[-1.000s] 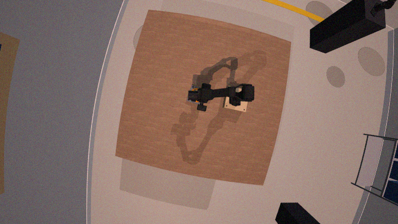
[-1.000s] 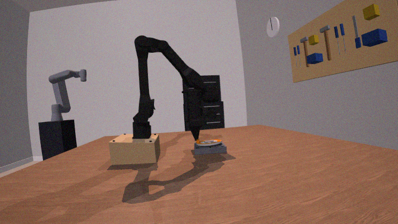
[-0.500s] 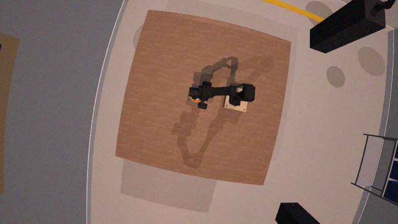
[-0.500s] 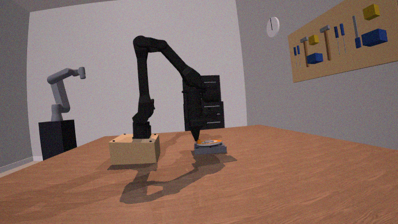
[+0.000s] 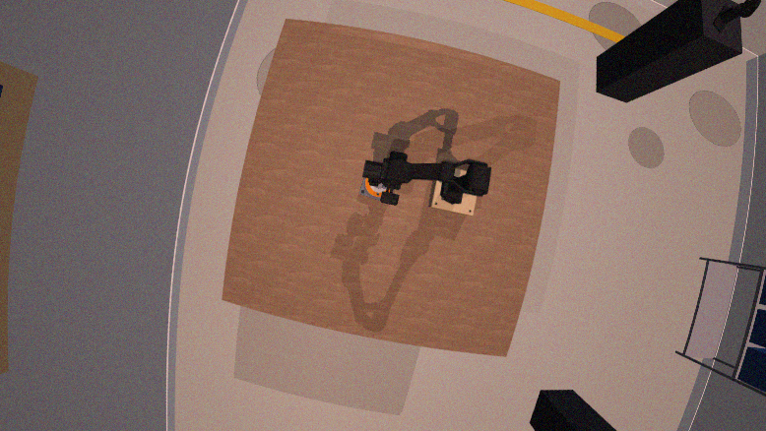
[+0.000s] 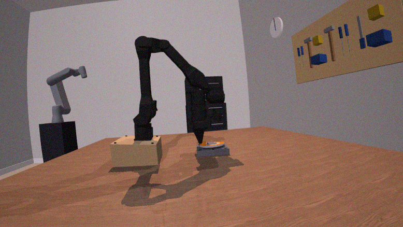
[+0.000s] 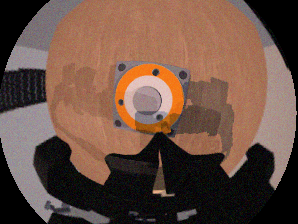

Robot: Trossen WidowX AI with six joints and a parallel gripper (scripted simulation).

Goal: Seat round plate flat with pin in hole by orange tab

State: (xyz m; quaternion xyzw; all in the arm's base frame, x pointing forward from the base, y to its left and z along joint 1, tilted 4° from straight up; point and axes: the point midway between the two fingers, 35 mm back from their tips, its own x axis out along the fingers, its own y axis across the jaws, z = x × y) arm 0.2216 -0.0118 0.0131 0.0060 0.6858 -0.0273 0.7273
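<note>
Now: the round plate 30 mm ahead of my gripper tip. Round my gripper tip: square grey base (50 mm ahead, 20 mm to the left, 20 mm below).
</note>
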